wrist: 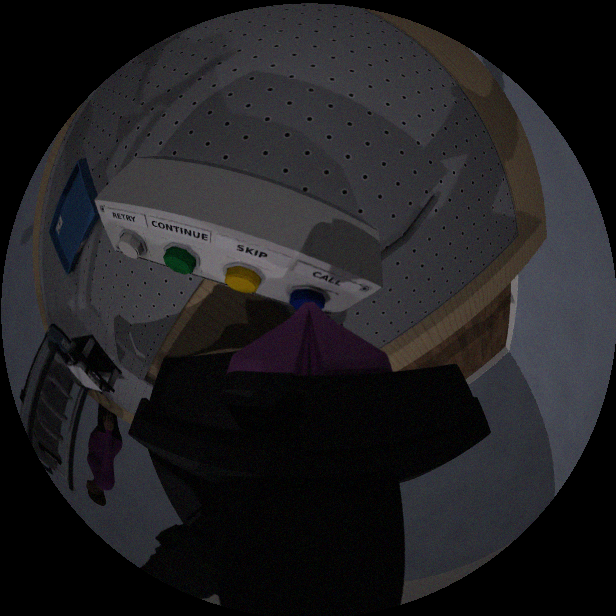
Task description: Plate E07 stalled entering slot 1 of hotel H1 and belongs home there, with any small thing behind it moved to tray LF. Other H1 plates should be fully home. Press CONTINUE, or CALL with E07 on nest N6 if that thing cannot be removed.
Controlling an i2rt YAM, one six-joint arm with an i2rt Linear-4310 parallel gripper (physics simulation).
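Note:
My gripper (309, 313) has purple fingers closed together into one point, with nothing between them. The tip touches or sits just in front of the blue CALL button (308, 297) on a white button box (235, 241). The box also carries a grey RETRY button (132, 244), a green CONTINUE button (179, 259) and a yellow SKIP button (243, 278). A dark rack-like hotel (57, 396) shows at the far left edge; its slots and plates are too small to read. Plate E07 is not identifiable.
The box stands on a grey perforated table top (344, 143) with a wooden rim (517, 189). A blue flat tray or pad (73, 215) lies at the far left. The arm's black body (304, 471) fills the lower middle of the view.

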